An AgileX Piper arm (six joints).
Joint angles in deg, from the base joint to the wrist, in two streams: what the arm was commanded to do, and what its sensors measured. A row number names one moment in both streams.
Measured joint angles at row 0:
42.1 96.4 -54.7 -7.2 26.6 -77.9
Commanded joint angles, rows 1 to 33:
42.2 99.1 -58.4 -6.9 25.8 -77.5
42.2 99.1 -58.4 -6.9 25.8 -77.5
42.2 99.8 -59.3 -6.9 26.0 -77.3
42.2 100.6 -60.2 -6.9 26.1 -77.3
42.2 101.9 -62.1 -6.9 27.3 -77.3
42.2 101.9 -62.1 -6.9 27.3 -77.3
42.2 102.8 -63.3 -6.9 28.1 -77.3
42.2 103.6 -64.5 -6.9 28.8 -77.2
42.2 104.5 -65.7 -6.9 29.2 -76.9
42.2 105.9 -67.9 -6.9 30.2 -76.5
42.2 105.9 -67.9 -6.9 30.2 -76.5
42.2 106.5 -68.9 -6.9 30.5 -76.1
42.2 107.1 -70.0 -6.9 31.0 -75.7
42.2 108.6 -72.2 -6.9 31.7 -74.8
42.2 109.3 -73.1 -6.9 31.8 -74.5
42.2 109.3 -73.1 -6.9 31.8 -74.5
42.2 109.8 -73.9 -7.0 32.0 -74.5
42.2 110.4 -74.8 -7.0 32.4 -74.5
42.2 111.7 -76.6 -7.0 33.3 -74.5
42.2 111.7 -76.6 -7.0 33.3 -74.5
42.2 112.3 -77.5 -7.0 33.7 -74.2
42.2 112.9 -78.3 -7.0 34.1 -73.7
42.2 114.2 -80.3 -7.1 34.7 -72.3
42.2 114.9 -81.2 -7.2 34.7 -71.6
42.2 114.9 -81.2 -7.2 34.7 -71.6
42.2 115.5 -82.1 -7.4 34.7 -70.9
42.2 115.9 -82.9 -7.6 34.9 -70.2
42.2 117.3 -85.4 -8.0 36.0 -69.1
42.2 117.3 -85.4 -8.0 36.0 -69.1
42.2 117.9 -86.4 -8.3 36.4 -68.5
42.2 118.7 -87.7 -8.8 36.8 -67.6
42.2 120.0 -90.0 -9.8 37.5 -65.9
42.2 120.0 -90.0 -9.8 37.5 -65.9
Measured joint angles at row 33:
42.5 118.9 -86.8 -7.5 37.1 -69.0
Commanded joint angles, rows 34 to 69:
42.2 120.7 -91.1 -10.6 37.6 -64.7
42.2 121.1 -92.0 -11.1 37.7 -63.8
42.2 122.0 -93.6 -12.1 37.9 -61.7
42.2 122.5 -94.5 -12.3 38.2 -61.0
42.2 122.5 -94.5 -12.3 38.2 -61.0
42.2 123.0 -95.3 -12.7 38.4 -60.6
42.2 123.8 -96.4 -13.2 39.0 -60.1
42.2 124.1 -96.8 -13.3 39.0 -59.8
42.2 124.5 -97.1 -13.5 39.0 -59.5
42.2 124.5 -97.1 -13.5 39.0 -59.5
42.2 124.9 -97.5 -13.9 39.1 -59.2
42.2 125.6 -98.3 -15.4 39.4 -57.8
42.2 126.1 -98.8 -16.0 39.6 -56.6
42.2 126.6 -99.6 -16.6 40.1 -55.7
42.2 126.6 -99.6 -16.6 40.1 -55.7
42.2 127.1 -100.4 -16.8 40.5 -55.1
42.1 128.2 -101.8 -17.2 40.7 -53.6
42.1 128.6 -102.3 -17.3 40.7 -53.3
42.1 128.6 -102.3 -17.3 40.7 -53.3
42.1 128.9 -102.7 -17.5 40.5 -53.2
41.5 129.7 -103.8 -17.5 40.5 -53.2
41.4 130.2 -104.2 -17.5 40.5 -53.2
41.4 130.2 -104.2 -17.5 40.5 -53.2
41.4 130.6 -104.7 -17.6 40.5 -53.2
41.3 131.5 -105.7 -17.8 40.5 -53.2
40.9 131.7 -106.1 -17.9 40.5 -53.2
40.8 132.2 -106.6 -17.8 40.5 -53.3
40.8 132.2 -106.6 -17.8 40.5 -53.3
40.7 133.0 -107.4 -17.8 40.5 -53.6
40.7 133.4 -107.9 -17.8 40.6 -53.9
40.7 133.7 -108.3 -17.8 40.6 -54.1
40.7 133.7 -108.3 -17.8 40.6 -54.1
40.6 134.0 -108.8 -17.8 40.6 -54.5
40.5 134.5 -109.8 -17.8 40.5 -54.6
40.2 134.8 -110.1 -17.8 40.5 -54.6
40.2 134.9 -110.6 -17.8 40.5 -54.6
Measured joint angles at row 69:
41.1 134.5 -109.1 -16.4 40.4 -54.8
